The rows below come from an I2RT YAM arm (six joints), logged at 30 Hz.
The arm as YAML. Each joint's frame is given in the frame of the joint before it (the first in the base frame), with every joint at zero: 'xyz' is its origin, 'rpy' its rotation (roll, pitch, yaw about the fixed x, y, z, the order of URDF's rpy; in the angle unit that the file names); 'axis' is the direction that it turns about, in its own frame. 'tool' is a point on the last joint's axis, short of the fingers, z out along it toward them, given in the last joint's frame.
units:
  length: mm
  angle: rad
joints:
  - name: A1
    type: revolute
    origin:
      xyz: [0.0, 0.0, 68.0]
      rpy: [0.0, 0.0, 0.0]
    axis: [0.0, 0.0, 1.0]
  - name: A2
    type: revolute
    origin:
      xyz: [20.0, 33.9, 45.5]
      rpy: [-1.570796, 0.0, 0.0]
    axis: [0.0, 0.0, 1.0]
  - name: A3
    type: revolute
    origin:
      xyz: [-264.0, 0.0, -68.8]
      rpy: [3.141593, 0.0, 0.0]
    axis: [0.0, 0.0, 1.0]
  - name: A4
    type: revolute
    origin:
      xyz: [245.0, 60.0, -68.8]
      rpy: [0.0, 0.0, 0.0]
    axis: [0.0, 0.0, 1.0]
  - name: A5
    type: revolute
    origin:
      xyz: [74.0, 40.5, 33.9]
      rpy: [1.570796, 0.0, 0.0]
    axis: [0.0, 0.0, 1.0]
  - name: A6
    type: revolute
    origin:
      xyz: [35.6, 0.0, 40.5]
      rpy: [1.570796, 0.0, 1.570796]
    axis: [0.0, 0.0, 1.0]
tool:
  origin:
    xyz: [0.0, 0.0, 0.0]
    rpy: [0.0, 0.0, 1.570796]
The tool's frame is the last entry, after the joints.
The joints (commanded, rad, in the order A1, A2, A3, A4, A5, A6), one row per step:
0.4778, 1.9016, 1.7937, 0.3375, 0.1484, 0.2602
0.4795, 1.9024, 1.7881, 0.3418, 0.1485, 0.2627
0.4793, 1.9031, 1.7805, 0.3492, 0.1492, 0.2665
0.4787, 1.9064, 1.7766, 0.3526, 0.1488, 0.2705
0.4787, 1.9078, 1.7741, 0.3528, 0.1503, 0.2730
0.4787, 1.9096, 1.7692, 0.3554, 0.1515, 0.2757
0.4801, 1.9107, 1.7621, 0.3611, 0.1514, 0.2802
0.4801, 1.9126, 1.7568, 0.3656, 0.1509, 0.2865
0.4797, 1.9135, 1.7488, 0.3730, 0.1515, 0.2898
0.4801, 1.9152, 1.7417, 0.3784, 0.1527, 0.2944
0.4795, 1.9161, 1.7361, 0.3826, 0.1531, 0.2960
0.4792, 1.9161, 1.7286, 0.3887, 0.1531, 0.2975
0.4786, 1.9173, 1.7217, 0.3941, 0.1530, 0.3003
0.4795, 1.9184, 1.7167, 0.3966, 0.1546, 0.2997
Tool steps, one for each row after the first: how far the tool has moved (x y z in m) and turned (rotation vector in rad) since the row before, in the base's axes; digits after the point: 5 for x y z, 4 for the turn. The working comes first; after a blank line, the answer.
Tool pose at each row, in the base's axes (x y z in m, rotation vector in rad; the steps are taken from these numbers as rounded here):
0.41279, 0.20782, 0.42131, -0.0209, 1.3625, 0.5229
0.41285, 0.20873, 0.41941, -0.0206, 1.3649, 0.5258
0.41330, 0.20884, 0.41718, -0.0174, 1.3660, 0.5281
0.41442, 0.20912, 0.41469, -0.0151, 1.3700, 0.5303
0.41492, 0.20932, 0.41319, -0.0127, 1.3739, 0.5304
0.41557, 0.20961, 0.41091, -0.0104, 1.3781, 0.5308
0.41574, 0.21044, 0.40849, -0.0087, 1.3810, 0.5352
0.41635, 0.21078, 0.40623, -0.0051, 1.3841, 0.5401
0.41683, 0.21079, 0.40375, -0.0022, 1.3857, 0.5417
0.41734, 0.21122, 0.40102, 0.0013, 1.3894, 0.5441
0.41781, 0.21113, 0.39905, 0.0028, 1.3917, 0.5441
0.41799, 0.21107, 0.39702, 0.0039, 1.3932, 0.5447
0.41852, 0.21103, 0.39458, 0.0058, 1.3960, 0.5459
0.41872, 0.21155, 0.39256, 0.0057, 1.3995, 0.5441

0.00006, 0.00091, -0.00190, 0.0013, 0.0027, 0.0022
0.00045, 0.00011, -0.00223, 0.0032, 0.0020, -0.0001
0.00112, 0.00028, -0.00249, 0.0019, 0.0046, 0.0007
0.00050, 0.00020, -0.00150, 0.0008, 0.0043, -0.0009
0.00065, 0.00029, -0.00228, 0.0008, 0.0046, -0.0006
0.00017, 0.00083, -0.00242, 0.0030, 0.0037, 0.0025
0.00061, 0.00034, -0.00226, 0.0045, 0.0043, 0.0018
0.00048, 0.00001, -0.00248, 0.0025, 0.0024, -0.0003
0.00051, 0.00043, -0.00273, 0.0029, 0.0046, 0.0001
0.00047, -0.00009, -0.00197, 0.0005, 0.0025, -0.0006
0.00018, -0.00006, -0.00203, 0.0007, 0.0017, 0.0000
0.00053, -0.00004, -0.00244, 0.0013, 0.0032, 0.0001
0.00020, 0.00052, -0.00202, -0.0019, 0.0031, -0.0008

